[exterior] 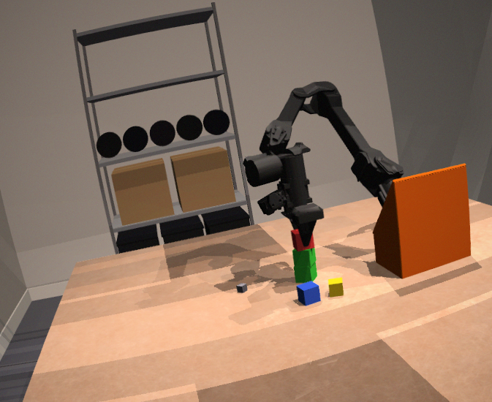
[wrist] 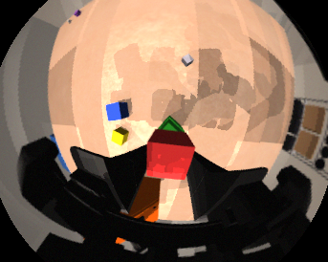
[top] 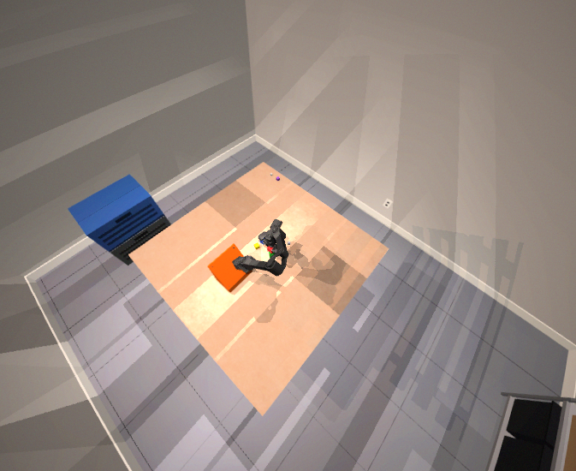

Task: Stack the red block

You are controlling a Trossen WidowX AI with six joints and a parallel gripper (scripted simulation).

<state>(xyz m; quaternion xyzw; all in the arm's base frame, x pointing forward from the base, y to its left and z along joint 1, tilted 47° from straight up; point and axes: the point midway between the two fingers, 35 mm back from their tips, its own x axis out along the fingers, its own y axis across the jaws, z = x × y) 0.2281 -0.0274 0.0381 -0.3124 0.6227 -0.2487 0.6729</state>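
The red block is 10 mm above my gripper tip. From my gripper tip the other things lie so: blue block: 120 mm to the left, 70 mm below, 30 mm ahead; then dark grey cube: 150 mm ahead, 80 mm below, 10 mm to the right; then yellow block: 120 mm to the left, 70 mm below, 30 mm behind.
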